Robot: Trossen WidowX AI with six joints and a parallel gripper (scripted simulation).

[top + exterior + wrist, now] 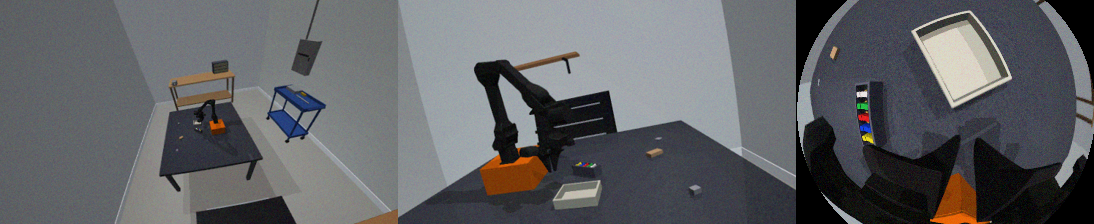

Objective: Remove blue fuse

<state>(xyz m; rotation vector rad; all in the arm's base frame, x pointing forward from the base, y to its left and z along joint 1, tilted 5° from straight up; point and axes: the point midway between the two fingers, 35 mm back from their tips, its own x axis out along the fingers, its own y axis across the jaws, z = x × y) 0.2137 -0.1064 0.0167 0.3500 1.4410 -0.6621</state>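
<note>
Now: gripper tip 15 cm to the right of the blue fuse, 7 cm short of it and 6 cm above it. Also, from my gripper tip: small disc: 44 cm to the left, 42 cm ahead, 8 cm below; then cream tray: 9 cm ahead, 8 cm below, 5 cm to the right; then grey cube: 42 cm ahead, 11 cm to the right, 7 cm below.
</note>
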